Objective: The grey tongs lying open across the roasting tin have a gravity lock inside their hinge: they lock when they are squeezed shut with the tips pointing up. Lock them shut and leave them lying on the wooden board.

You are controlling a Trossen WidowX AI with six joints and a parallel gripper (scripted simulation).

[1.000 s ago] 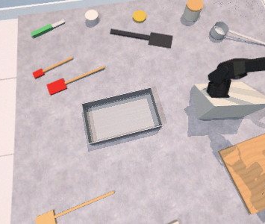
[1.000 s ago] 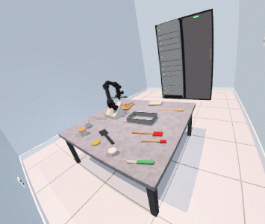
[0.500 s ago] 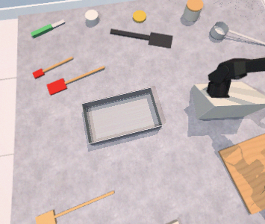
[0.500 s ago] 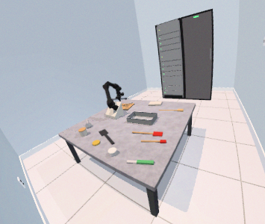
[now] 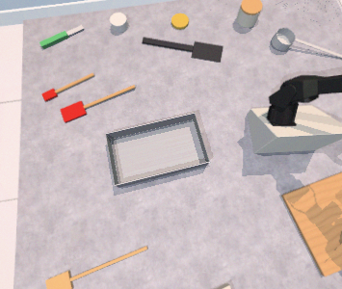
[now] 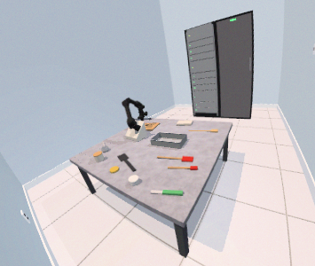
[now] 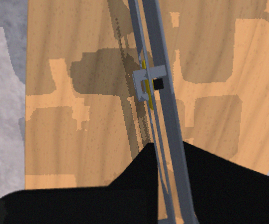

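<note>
My gripper tip is 30 mm to the right of the black lock piece, 30 mm below it and 30 mm short of it. Also, from my gripper tip: wooden board: 60 mm below; black spatula: 610 mm to the right, 510 mm ahead, 70 mm below; grey roasting tin: 620 mm ahead, 190 mm to the right, 40 mm below.
</note>
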